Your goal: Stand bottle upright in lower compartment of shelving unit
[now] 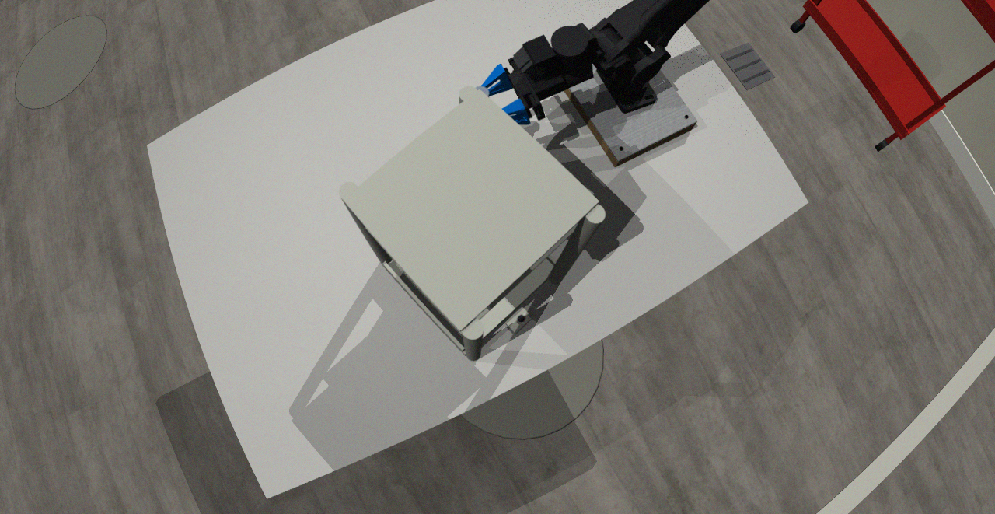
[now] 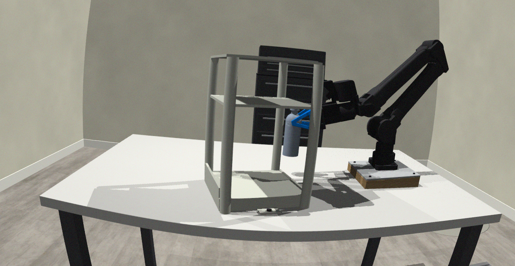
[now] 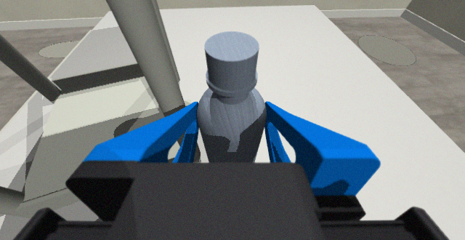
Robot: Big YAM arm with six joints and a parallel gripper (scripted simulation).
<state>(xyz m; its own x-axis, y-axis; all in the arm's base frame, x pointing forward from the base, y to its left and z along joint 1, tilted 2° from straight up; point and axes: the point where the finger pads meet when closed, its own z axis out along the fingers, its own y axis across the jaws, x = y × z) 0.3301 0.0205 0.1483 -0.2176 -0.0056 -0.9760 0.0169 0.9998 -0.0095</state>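
Right now my hand is 10 cm short of the shelving unit, 20 cm to the right of it and 1 cm below it. Also, from my hand: grey bottle (right at my hand).
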